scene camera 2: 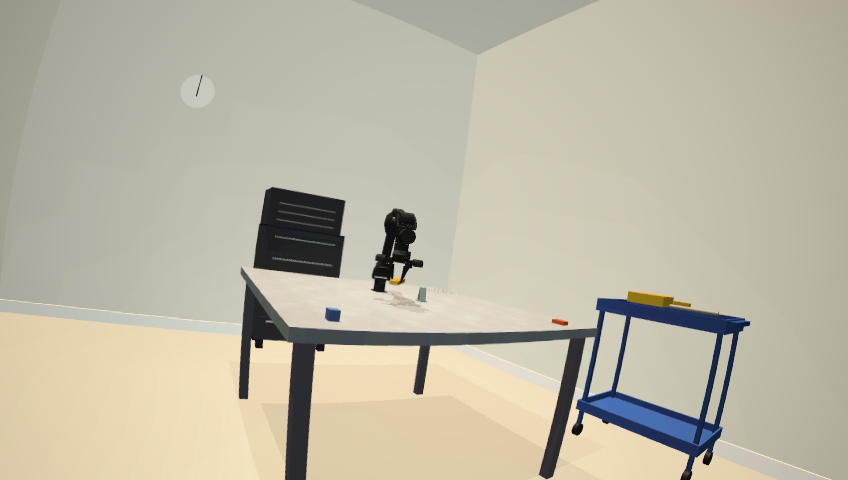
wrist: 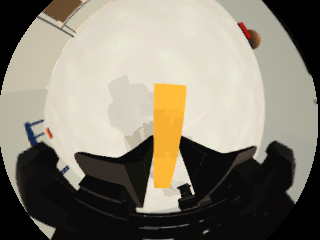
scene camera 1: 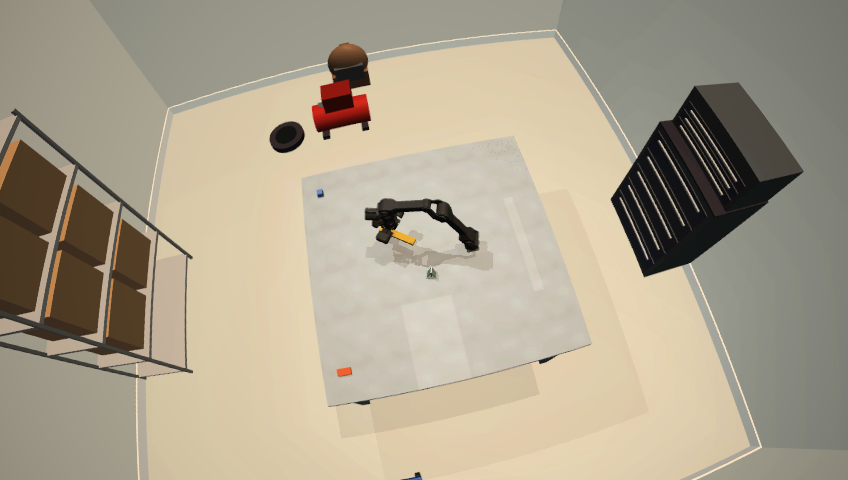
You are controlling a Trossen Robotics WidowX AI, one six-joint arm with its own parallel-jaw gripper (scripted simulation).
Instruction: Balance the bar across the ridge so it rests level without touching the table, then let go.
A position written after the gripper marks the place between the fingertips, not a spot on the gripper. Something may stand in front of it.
The gripper (scene camera 2: 396,282) carries a bar (wrist: 168,110).
The gripper also shows in the wrist view (wrist: 166,138).
